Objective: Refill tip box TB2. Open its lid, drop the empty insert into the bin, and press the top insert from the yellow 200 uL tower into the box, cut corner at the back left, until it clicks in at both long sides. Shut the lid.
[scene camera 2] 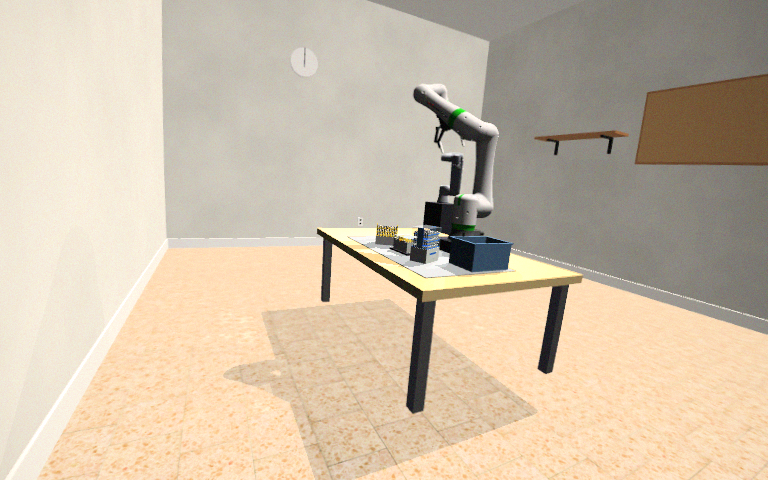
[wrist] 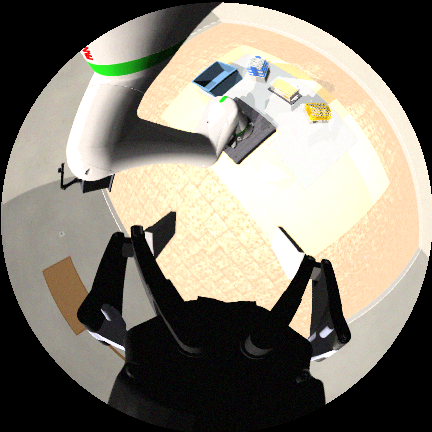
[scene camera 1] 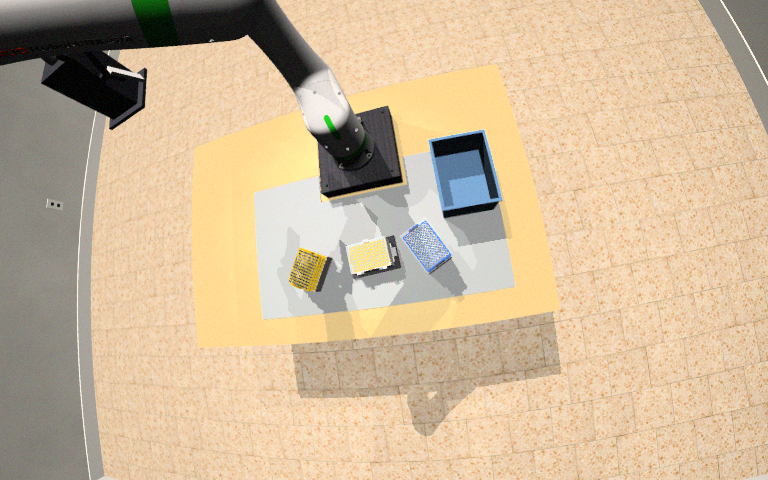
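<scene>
The tip box [scene camera 1: 369,255] [scene camera 2: 403,244] [wrist: 285,90] stands mid-mat, with a yellow-dotted pale top; its label and lid state are too small to tell. The yellow tower [scene camera 1: 308,270] [scene camera 2: 386,231] [wrist: 318,112] stands left of it in scene camera 1, the inserts stacked on a grey base. The blue bin [scene camera 1: 472,209] [scene camera 2: 489,257] [wrist: 206,88] stands at the back right. My gripper [scene camera 2: 452,148] [wrist: 225,229] is wide open and empty, high in the air, well away from the box and tower. In scene camera 1 I cannot make it out clearly.
A blue insert tower [scene camera 1: 427,246] [scene camera 2: 427,237] [wrist: 258,67] stands between tip box and bin. All stand on a grey mat [scene camera 1: 271,215] on the table [scene camera 1: 220,254] [scene camera 2: 543,274]. The black arm base [scene camera 1: 390,141] is behind them. A black pedestal [scene camera 2: 437,213] stands in the background.
</scene>
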